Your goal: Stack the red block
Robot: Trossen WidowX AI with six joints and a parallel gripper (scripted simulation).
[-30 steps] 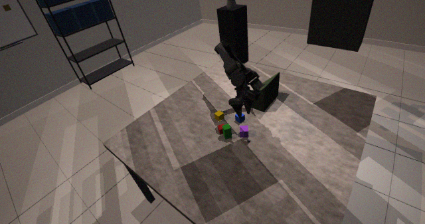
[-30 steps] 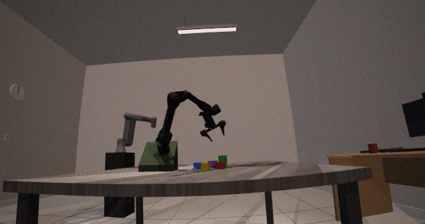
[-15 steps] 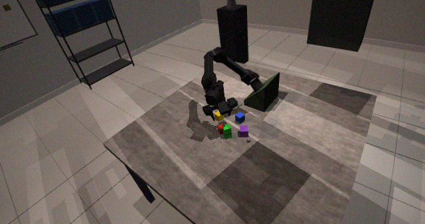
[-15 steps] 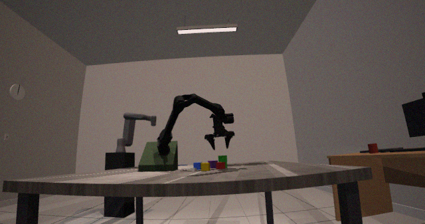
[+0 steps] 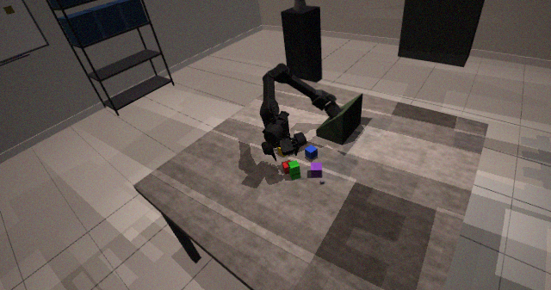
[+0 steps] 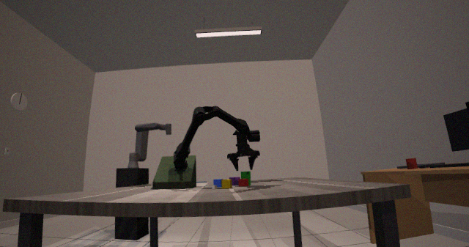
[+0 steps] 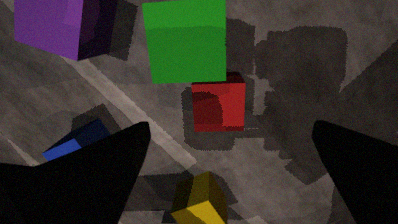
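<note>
Now: the red block 1 cm behind my gripper tip and 6 cm below it. Also, from my gripper tip: blue block (15 cm behind, 2 cm to the left, 6 cm below); then purple block (7 cm behind, 12 cm to the left, 6 cm below); then yellow block (9 cm behind, 10 cm to the right, 6 cm below).
</note>
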